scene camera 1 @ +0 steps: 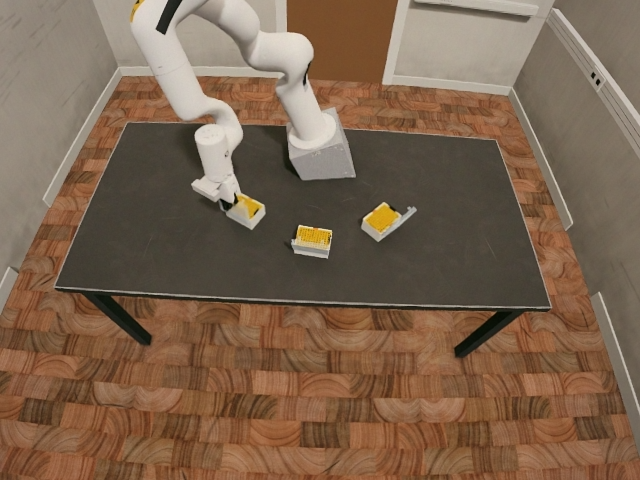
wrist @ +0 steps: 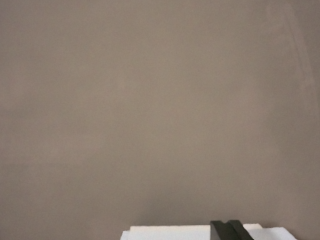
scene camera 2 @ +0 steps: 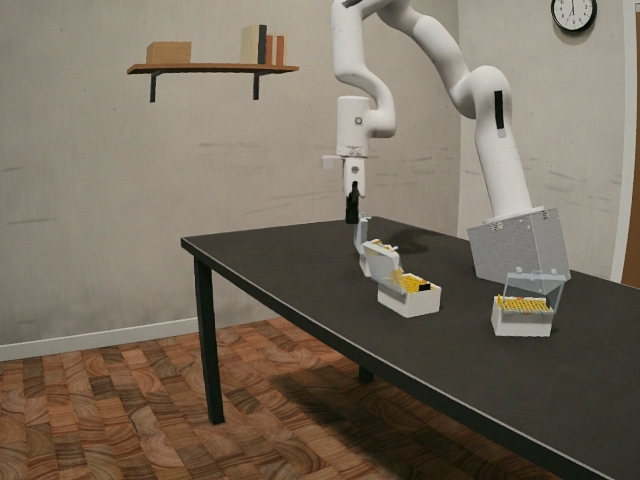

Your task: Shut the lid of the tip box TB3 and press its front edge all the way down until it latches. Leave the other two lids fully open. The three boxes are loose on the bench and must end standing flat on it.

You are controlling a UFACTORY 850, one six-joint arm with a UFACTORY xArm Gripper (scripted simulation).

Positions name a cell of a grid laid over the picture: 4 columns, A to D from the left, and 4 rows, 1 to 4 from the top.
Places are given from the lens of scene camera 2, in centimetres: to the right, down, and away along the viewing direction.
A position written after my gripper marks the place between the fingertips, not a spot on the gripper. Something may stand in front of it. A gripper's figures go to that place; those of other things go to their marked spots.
my gripper (scene camera 2: C2): 8, -4, 134
tip box (scene camera 2: C3): 13, 6, 102
